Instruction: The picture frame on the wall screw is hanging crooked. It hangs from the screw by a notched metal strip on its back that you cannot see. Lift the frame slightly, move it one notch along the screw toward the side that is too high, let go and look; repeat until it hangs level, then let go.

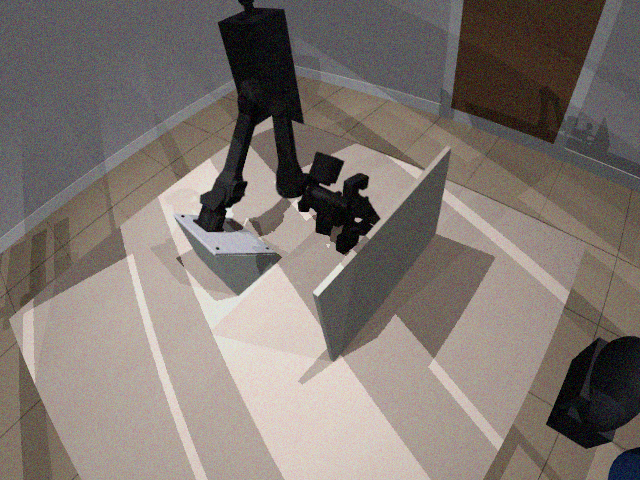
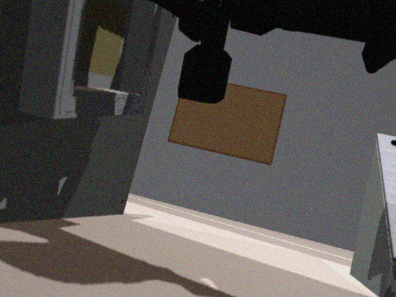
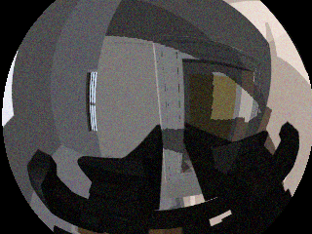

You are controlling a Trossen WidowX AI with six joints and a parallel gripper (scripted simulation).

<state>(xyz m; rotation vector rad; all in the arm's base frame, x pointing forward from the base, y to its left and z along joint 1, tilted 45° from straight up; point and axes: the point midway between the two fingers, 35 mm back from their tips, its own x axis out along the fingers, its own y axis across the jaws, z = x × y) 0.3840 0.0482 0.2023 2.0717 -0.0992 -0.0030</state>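
The picture frame is 10 mm ahead of my gripper tip, 10 mm to the right of it and 50 mm below it. Also, from my gripper tip: wall panel: 20 mm ahead, 60 mm below.
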